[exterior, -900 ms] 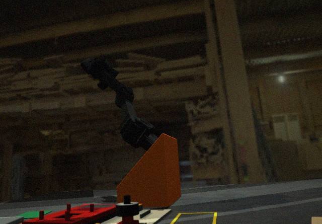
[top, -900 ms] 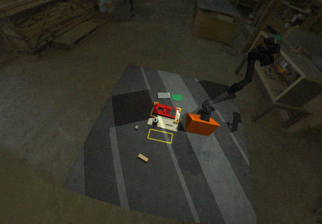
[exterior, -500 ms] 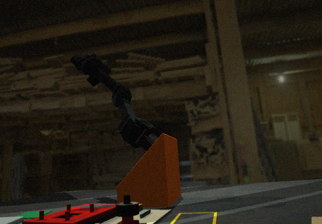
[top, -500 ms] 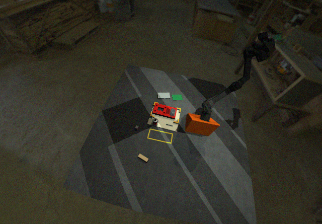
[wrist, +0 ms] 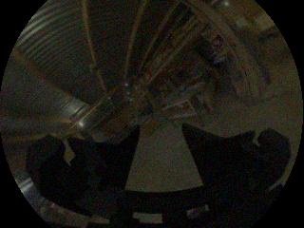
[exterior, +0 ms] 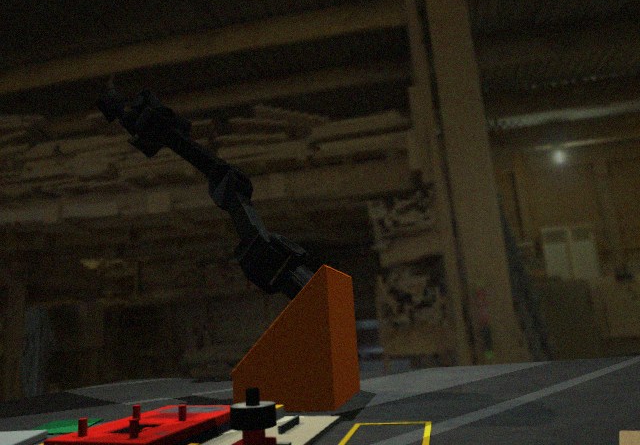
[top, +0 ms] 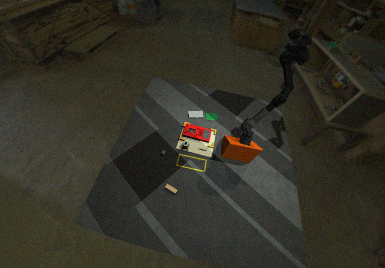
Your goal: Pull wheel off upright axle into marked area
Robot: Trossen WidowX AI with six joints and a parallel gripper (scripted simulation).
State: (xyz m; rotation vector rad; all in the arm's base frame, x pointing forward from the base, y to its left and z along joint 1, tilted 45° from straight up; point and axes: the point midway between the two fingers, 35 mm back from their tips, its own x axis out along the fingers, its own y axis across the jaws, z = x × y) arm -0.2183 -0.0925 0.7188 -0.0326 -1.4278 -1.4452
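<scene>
The wheel lies 680 mm to the left of my gripper tip, 600 mm below it and 520 mm ahead of it. Also, from my gripper tip: upright axle (680 mm to the left, 600 mm below, 530 mm ahead); green tile (640 mm below, 420 mm ahead, 340 mm to the left); grey tile (630 mm below, 550 mm ahead, 370 mm to the left).
</scene>
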